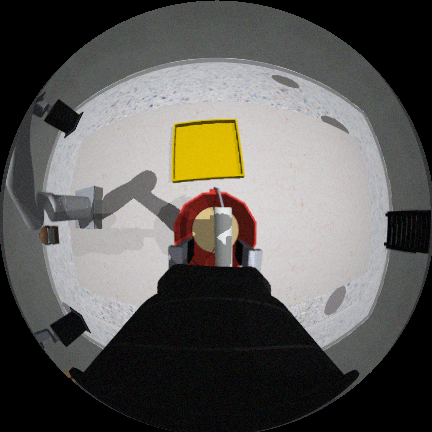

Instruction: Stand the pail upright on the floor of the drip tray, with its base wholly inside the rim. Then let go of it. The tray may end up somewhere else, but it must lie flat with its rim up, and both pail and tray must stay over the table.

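Places are measured from the arm's base along level axes (x left, y back, z up), in metres.
Where they show: gripper, fingertip midpoint: (214, 247); arm's base, origin of the base link: (85, 207).
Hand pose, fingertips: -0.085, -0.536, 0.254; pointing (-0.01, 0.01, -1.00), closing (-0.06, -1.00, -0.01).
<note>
Each offset is from my fingertips to the top centre of the thing, as dx, dy, dz. "*": to the spot under its first point. Level surfaces: height alone.
The red pail {* +0.029, -0.082, -0.195} (247, 220) stands upright on the table, seen from above, with a tan round area inside it. Its bail is up, and the white handle grip {+0.001, -0.014, -0.063} (223, 240) points toward the gripper and shows between the two fingers, apart from both. My gripper (214, 247) is open over the near part of the pail. The near side of the pail is hidden behind the gripper body. The yellow square drip tray {+0.282, +0.029, -0.286} (207, 150) lies flat with its rim up, just beyond the pail and apart from it.
The pale table top {dz -0.311} (305, 175) has a speckled border. The robot's base (90, 207) stands at the left, with the arm's shadow beside it. A black slatted object (409, 231) is off the table at the right. Dark panels (64, 117) (70, 327) stand beyond the left edge.
</note>
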